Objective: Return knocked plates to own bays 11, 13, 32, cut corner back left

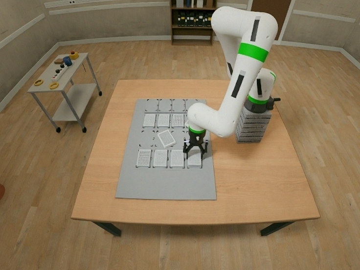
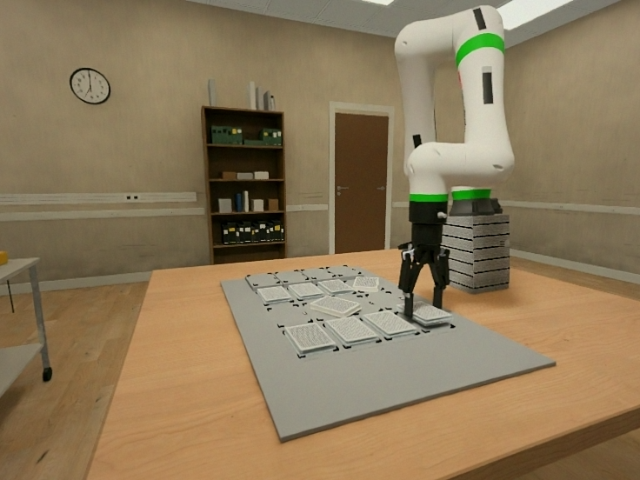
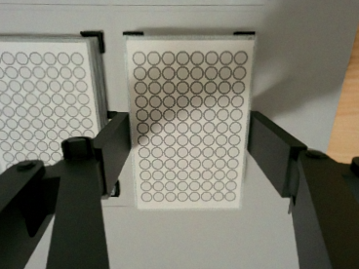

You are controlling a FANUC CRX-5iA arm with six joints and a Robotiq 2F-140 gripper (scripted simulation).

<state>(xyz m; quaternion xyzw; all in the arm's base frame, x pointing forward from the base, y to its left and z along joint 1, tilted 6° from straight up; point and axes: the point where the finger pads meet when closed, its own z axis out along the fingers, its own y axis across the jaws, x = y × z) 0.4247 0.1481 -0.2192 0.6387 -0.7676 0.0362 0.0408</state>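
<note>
Now: hand 2 cm above the sealed 96-well plate.
</note>
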